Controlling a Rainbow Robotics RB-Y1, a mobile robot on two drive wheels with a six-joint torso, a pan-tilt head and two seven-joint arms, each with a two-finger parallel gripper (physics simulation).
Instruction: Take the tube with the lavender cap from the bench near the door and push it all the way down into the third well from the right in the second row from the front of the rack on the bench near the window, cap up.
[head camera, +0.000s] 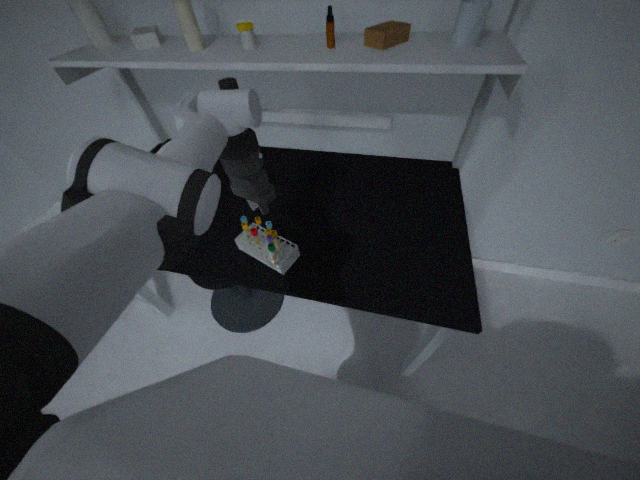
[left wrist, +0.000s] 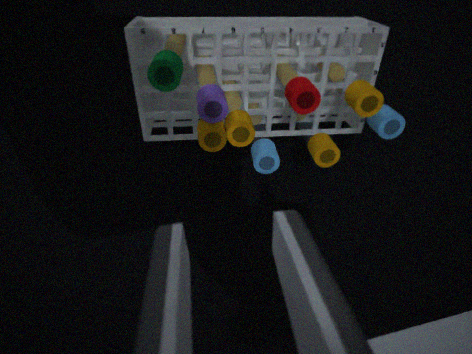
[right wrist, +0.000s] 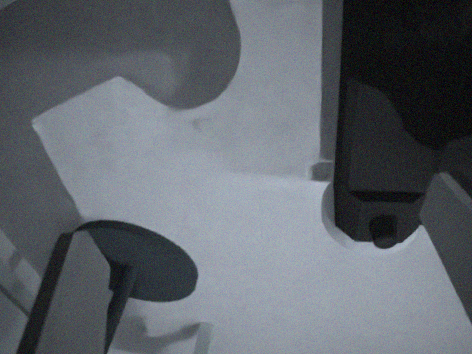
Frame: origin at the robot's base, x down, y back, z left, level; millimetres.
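Where they show: left gripper, fingertip midpoint: (head camera: 260, 210) (left wrist: 229, 236); right gripper, fingertip midpoint: (right wrist: 264, 222).
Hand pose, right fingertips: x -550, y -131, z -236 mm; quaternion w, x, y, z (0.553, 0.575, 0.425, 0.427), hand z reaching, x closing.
After its pixels a point has its place.
The tube with the lavender cap (head camera: 269, 238) @(z 293, x -882, y -531 mm) (left wrist: 212, 102) @(z 299, x -883, y -533 mm) stands cap up in a white rack (head camera: 292, 254) @(z 235, x -807, y -534 mm) (left wrist: 250, 22) @(z 344, x -794, y -518 mm) on the black bench. In the left wrist view it is in the left half of the rack, between a green cap and an amber cap; its exact well and depth cannot be told. My left gripper (head camera: 258, 209) @(z 297, x -987, y -541 mm) (left wrist: 229, 236) @(z 297, x -987, y -541 mm) is partly open and empty, beside the rack on its far side in the head view, with both fingertips apart from the caps. My right gripper (right wrist: 264, 222) @(z -236, x -550, y -131 mm) is wide open and empty, with floor behind it.
The rack also holds tubes with green (left wrist: 165, 71) @(z 283, x -883, y -505 mm), red (left wrist: 302, 95) @(z 352, x -883, y -552 mm), amber (left wrist: 240, 128) @(z 308, x -883, y -556 mm) and blue (left wrist: 265, 156) @(z 316, x -883, y -584 mm) caps. A shelf (head camera: 289, 67) @(z 271, x -1211, y -885 mm) with bottles and a brown box (head camera: 387, 35) @(z 11, x -1252, y -992 mm) hangs above the bench (head camera: 392, 232) @(z -79, x -764, y -704 mm). A round dark stool (head camera: 242, 310) @(z 687, x -31, y -615 mm) (right wrist: 165, 275) @(z 712, x -32, y -599 mm) stands by the bench's front edge.
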